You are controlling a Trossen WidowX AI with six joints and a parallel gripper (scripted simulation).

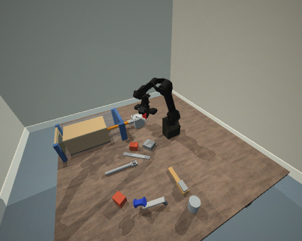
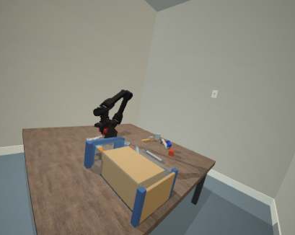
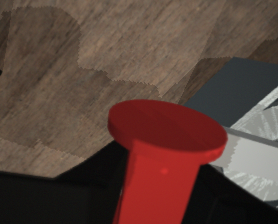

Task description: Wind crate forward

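The grey winch lies 100 mm to the right of my gripper tip, 90 mm below it and 10 mm ahead of it. Also, from my gripper tip: blue frame (190 mm ahead, 120 mm to the right, 10 mm below); red handle knob (20 mm above); red-gripped winch handle (40 mm to the right, 10 mm below, 10 mm ahead).
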